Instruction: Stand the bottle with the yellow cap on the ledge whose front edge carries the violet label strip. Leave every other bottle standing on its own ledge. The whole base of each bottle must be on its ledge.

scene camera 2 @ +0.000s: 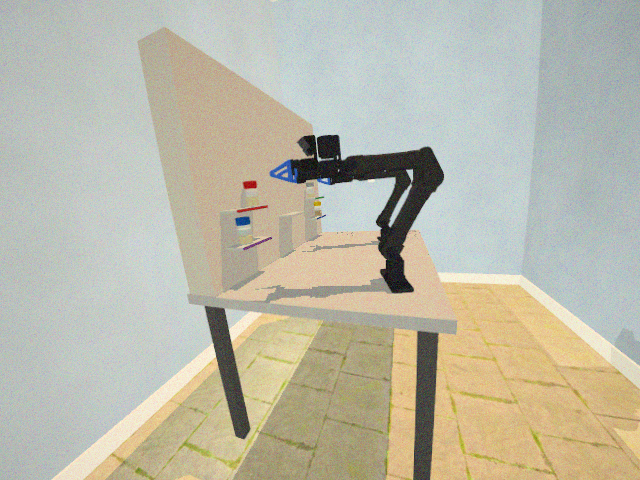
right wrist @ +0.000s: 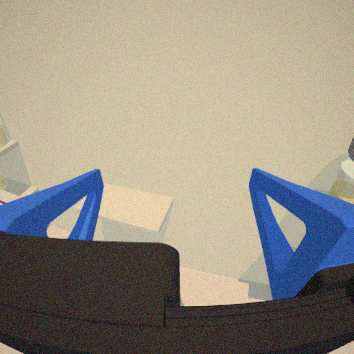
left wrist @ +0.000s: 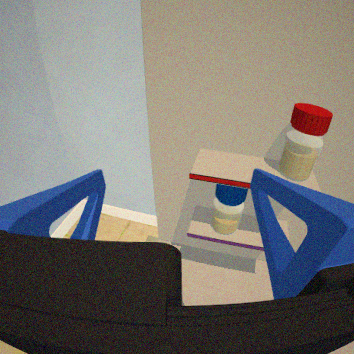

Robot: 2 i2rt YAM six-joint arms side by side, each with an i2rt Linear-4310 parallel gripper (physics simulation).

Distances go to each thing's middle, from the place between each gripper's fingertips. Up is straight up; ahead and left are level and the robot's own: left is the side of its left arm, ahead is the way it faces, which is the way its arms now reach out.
Labels:
The blue-capped bottle [left wrist: 227,207] is 180 mm ahead of my left hand, 60 mm to the right of it and 190 mm below it. The rest, counted from my left hand: violet-strip ledge [left wrist: 247,232]: 180 mm ahead, 90 mm to the right, 250 mm below.
The violet-strip ledge lies 520 mm to the left of my right hand, 250 mm below it and 180 mm ahead of it. Also, from my right hand: blue-capped bottle: 550 mm to the left, 190 mm below, 180 mm ahead.

